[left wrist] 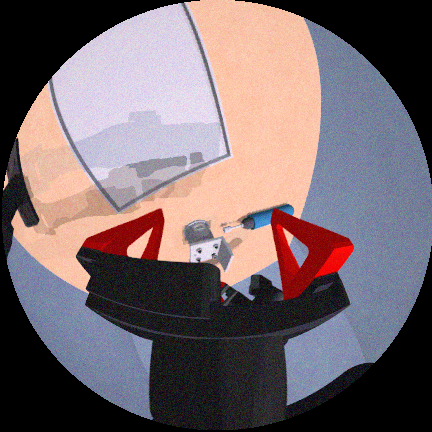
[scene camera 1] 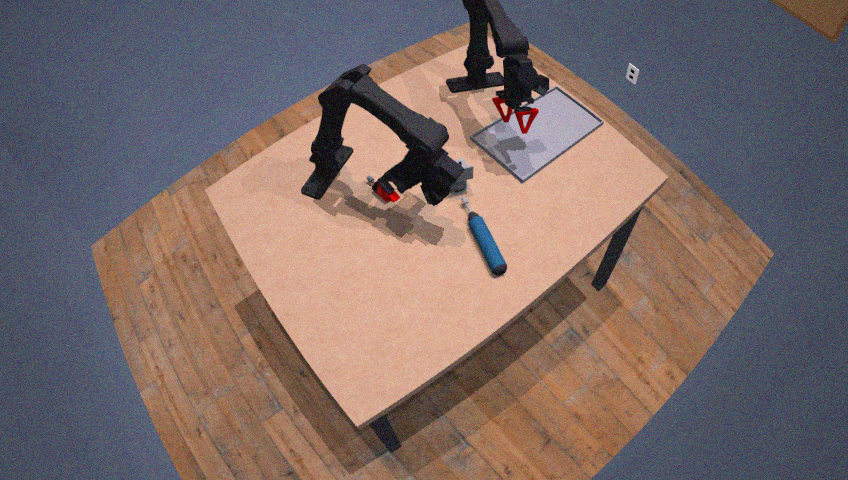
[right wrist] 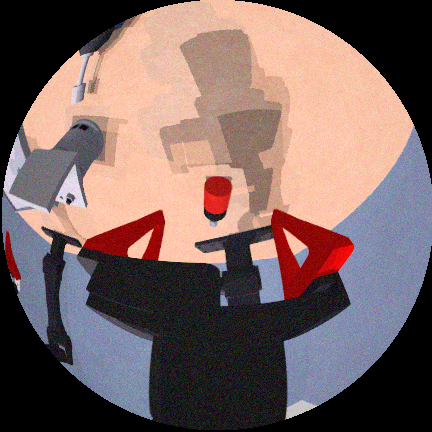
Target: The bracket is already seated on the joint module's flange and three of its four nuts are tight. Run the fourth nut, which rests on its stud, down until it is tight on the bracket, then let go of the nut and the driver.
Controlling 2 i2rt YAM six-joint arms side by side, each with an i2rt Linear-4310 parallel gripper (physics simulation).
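Places are measured from the left arm's base along level axes (x ahead, y left, z up), in metres.
Pixels of known places: left gripper, fingertip midpoint: (left wrist: 217, 214) (scene camera 1: 515, 127); right gripper, fingertip midpoint: (scene camera 1: 397, 187) (right wrist: 217, 215); left arm's base at its link origin: (scene camera 1: 476, 82) (right wrist: 59, 235); right arm's base at its link origin: (scene camera 1: 327, 171) (right wrist: 235, 238).
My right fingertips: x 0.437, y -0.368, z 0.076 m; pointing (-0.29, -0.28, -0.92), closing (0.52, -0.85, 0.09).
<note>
Ahead of a thing's pixels: the offset from my right fingertips to its middle. "spot": to the spot under its first point. Level surfaces: height alone.
The grey joint module @[0.022 m back, 0.161 m left, 0.039 m down] (left wrist: 197, 232) (right wrist: 89, 142) stands on the table with the pale bracket @[0.022 m back, 0.161 m left, 0.006 m up] (left wrist: 205, 249) (right wrist: 42, 175) on it; my right arm partly hides them in scene camera 1. Small dark nuts or studs show on the bracket face; which nut is loose cannot be told. A blue driver @[0.159 m ahead, 0.174 m left, 0.056 m down] (scene camera 1: 487, 243) (left wrist: 270, 217) lies beside the module. A short red driver @[0.065 m back, 0.042 m right, 0.059 m down] (right wrist: 217, 194) shows between and beyond the fingers of my right gripper (scene camera 1: 386, 193) (right wrist: 217, 215), which is open and holds nothing. My left gripper (scene camera 1: 515, 126) (left wrist: 217, 214) is open and empty, above the mat.
The pale mat with a dark edge @[0.072 m down] (scene camera 1: 571, 118) (left wrist: 150, 75) lies at the upper right of the table @[0.076 m down] (scene camera 1: 357, 309) in scene camera 1. My right forearm (scene camera 1: 395, 113) arches over the table near the module. The blue driver's socket end @[spot: 0.058 m ahead, 0.162 m left, 0.053 m down] (scene camera 1: 465, 203) points toward the module.
</note>
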